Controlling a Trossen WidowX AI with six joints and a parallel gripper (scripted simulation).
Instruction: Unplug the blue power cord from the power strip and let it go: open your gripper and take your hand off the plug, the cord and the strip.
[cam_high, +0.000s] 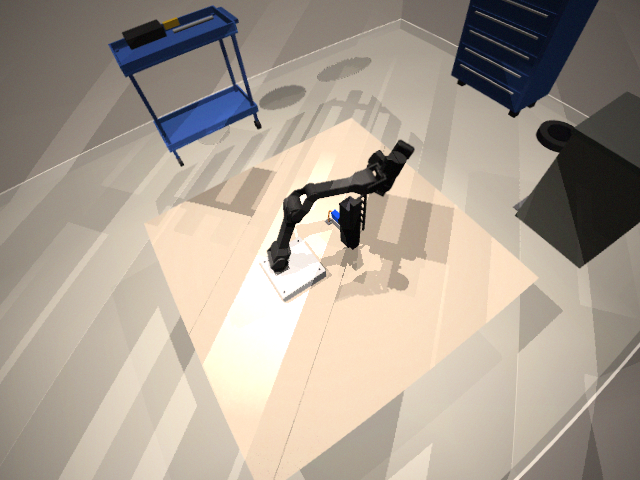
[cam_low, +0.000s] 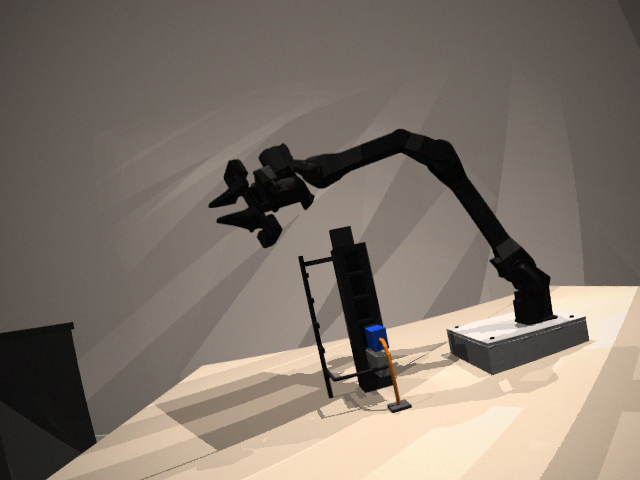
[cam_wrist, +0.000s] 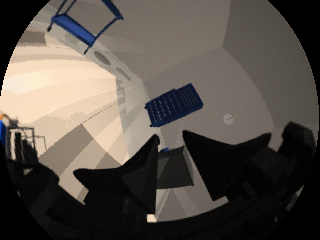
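Now: the blue plug 240 mm behind my gripper tip, 30 mm to the left of it and 270 mm below it. Round my gripper tip: grey foot 260 mm behind, 100 mm to the left, 380 mm below.
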